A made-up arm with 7 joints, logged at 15 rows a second.
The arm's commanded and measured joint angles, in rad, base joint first. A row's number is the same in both.
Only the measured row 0 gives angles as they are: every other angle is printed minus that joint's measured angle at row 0.
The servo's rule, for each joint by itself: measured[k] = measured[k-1] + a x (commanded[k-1-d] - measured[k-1]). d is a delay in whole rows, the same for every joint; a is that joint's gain. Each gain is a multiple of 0.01, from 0.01 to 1. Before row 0 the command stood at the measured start. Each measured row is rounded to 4 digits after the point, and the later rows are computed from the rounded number. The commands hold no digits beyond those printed.
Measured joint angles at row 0:
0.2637, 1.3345, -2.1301, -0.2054, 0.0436, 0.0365, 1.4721
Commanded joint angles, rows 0 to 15:
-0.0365, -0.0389, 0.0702, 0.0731, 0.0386, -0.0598, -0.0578
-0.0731, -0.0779, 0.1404, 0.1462, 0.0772, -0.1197, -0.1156
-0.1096, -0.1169, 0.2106, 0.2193, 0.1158, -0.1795, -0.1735
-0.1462, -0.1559, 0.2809, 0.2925, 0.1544, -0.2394, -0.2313
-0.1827, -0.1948, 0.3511, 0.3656, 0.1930, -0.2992, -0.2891
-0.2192, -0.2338, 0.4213, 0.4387, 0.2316, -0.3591, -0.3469
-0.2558, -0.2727, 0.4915, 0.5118, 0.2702, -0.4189, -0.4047
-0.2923, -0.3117, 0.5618, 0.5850, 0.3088, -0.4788, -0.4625
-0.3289, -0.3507, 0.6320, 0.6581, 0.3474, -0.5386, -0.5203
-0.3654, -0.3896, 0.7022, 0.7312, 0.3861, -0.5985, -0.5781
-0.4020, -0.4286, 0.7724, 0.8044, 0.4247, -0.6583, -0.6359
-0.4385, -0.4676, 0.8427, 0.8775, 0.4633, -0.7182, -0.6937
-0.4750, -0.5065, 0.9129, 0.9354, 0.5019, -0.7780, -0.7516
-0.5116, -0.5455, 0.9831, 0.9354, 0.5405, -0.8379, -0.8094
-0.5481, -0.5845, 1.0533, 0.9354, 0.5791, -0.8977, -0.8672
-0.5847, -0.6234, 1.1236, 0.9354, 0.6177, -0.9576, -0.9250
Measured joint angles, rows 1 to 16:
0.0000, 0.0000, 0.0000, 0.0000, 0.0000, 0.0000, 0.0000
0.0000, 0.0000, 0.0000, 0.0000, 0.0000, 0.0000, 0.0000
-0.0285, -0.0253, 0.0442, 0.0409, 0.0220, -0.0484, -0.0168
-0.0633, -0.0595, 0.1048, 0.0999, 0.0535, -0.1062, -0.0455
-0.0994, -0.0968, 0.1715, 0.1668, 0.0890, -0.1656, -0.0826
-0.1359, -0.1352, 0.2404, 0.2372, 0.1263, -0.2254, -0.1257
-0.1724, -0.1739, 0.3101, 0.3091, 0.1643, -0.2852, -0.1731
-0.2089, -0.2128, 0.3802, 0.3817, 0.2027, -0.3451, -0.2235
-0.2455, -0.2517, 0.4503, 0.4546, 0.2412, -0.4049, -0.2760
-0.2820, -0.2907, 0.5205, 0.5276, 0.2797, -0.4648, -0.3301
-0.3186, -0.3297, 0.5907, 0.6007, 0.3183, -0.5246, -0.3853
-0.3551, -0.3686, 0.6609, 0.6738, 0.3569, -0.5845, -0.4412
-0.3917, -0.4076, 0.7311, 0.7469, 0.3955, -0.6443, -0.4977
-0.4282, -0.4466, 0.8014, 0.8200, 0.4341, -0.7042, -0.5545
-0.4647, -0.4855, 0.8716, 0.8846, 0.4727, -0.7640, -0.6117
-0.5013, -0.5245, 0.9418, 0.9130, 0.5113, -0.8239, -0.6690
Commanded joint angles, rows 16 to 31:
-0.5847, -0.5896, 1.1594, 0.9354, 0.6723, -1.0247, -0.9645
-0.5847, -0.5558, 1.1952, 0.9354, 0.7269, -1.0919, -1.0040
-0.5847, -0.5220, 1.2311, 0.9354, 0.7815, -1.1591, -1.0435
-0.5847, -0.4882, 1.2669, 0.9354, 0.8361, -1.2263, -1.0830
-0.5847, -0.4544, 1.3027, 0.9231, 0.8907, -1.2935, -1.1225
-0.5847, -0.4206, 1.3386, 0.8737, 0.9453, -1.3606, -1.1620
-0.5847, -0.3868, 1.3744, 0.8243, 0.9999, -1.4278, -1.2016
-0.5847, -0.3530, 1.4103, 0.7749, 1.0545, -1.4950, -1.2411
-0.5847, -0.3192, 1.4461, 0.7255, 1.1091, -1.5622, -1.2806
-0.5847, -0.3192, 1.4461, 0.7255, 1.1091, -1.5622, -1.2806
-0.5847, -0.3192, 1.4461, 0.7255, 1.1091, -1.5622, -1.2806
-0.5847, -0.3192, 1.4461, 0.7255, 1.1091, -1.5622, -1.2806
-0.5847, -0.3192, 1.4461, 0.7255, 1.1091, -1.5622, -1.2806
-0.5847, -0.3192, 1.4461, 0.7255, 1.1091, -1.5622, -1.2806
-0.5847, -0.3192, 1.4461, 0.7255, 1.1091, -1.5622, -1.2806
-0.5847, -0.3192, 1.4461, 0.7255, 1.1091, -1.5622, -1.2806
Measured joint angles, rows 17 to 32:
-0.5378, -0.5635, 1.0120, 0.9255, 0.5499, -0.8837, -0.7265
-0.5744, -0.6024, 1.0823, 0.9310, 0.5885, -0.9436, -0.7841
-0.5824, -0.5941, 1.1309, 0.9335, 0.6363, -1.0093, -0.8364
-0.5842, -0.5692, 1.1714, 0.9346, 0.6879, -1.0762, -0.8850
-0.5846, -0.5385, 1.2090, 0.9350, 0.7413, -1.1433, -0.9310
-0.5847, -0.5058, 1.2455, 0.9352, 0.7953, -1.2105, -0.9751
-0.5847, -0.4724, 1.2815, 0.9284, 0.8497, -1.2777, -1.0178
-0.5847, -0.4387, 1.3175, 0.8978, 0.9042, -1.3448, -1.0596
-0.5847, -0.4050, 1.3533, 0.8566, 0.9587, -1.4120, -1.1008
-0.5847, -0.3712, 1.3892, 0.8108, 1.0133, -1.4792, -1.1415
-0.5847, -0.3374, 1.4250, 0.7630, 1.0679, -1.5464, -1.1818
-0.5847, -0.3256, 1.4383, 0.7420, 1.0914, -1.5592, -1.2105
-0.5847, -0.3214, 1.4432, 0.7328, 1.1015, -1.5616, -1.2308
-0.5847, -0.3200, 1.4450, 0.7287, 1.1058, -1.5621, -1.2452
-0.5847, -0.3195, 1.4457, 0.7269, 1.1077, -1.5622, -1.2555
-0.5847, -0.3193, 1.4460, 0.7261, 1.1085, -1.5622, -1.2628

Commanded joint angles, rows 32 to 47:
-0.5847, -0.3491, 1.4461, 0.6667, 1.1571, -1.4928, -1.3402
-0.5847, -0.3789, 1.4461, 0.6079, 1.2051, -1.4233, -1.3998
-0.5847, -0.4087, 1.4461, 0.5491, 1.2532, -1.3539, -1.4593
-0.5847, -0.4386, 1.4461, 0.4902, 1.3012, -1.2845, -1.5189
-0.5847, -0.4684, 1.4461, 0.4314, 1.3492, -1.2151, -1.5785
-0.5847, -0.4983, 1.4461, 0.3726, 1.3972, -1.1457, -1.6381
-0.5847, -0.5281, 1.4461, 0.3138, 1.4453, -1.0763, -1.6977
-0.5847, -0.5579, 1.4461, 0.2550, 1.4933, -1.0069, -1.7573
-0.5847, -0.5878, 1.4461, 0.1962, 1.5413, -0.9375, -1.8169
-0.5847, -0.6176, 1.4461, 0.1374, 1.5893, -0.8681, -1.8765
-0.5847, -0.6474, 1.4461, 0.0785, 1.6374, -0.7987, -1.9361
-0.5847, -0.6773, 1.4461, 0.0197, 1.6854, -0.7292, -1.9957
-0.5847, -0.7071, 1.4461, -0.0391, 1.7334, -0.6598, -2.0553
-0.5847, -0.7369, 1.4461, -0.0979, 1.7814, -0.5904, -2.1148
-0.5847, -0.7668, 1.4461, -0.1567, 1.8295, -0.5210, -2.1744
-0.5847, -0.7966, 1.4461, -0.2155, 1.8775, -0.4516, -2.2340
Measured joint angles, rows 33 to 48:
-0.5847, -0.3192, 1.4461, 0.7258, 1.1088, -1.5622, -1.2680
-0.5847, -0.3192, 1.4461, 0.7256, 1.1090, -1.5622, -1.2717
-0.5847, -0.3386, 1.4461, 0.6926, 1.1364, -1.5060, -1.2916
-0.5847, -0.3648, 1.4461, 0.6452, 1.1756, -1.4390, -1.3230
-0.5847, -0.3933, 1.4461, 0.5914, 1.2198, -1.3701, -1.3625
-0.5847, -0.4227, 1.4461, 0.5347, 1.2662, -1.3008, -1.4079
-0.5847, -0.4524, 1.4461, 0.4769, 1.3135, -1.2314, -1.4574
-0.5847, -0.4822, 1.4461, 0.4185, 1.3612, -1.1620, -1.5098
-0.5847, -0.5120, 1.4461, 0.3599, 1.4091, -1.0926, -1.5643
-0.5847, -0.5418, 1.4461, 0.3012, 1.4571, -1.0232, -1.6203
-0.5847, -0.5717, 1.4461, 0.2424, 1.5051, -0.9538, -1.6773
-0.5847, -0.6015, 1.4461, 0.1836, 1.5531, -0.8844, -1.7351
-0.5847, -0.6313, 1.4461, 0.1247, 1.6012, -0.8150, -1.7934
-0.5847, -0.6612, 1.4461, 0.0659, 1.6492, -0.7455, -1.8521
-0.5847, -0.6910, 1.4461, 0.0071, 1.6972, -0.6761, -1.9110
-0.5847, -0.7208, 1.4461, -0.0517, 1.7452, -0.6067, -1.9701

